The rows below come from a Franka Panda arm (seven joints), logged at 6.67 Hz.
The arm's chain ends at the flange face. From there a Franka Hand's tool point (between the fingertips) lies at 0.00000 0.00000 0.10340 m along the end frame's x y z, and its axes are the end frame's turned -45 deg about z.
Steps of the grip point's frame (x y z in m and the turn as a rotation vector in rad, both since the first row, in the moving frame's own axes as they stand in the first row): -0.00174 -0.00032 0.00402 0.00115 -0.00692 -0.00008; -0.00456 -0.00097 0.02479 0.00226 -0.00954 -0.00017; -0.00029 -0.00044 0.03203 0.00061 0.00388 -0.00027; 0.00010 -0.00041 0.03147 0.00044 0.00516 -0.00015
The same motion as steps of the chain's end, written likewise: -0.00087 0.00058 0.00402 -0.00408 -0.00571 -0.00008; -0.00305 0.00201 0.02479 -0.00515 -0.00834 -0.00017; -0.00076 0.00022 0.03203 0.00317 0.00231 -0.00027; -0.00056 0.00005 0.03147 0.00396 0.00334 -0.00015
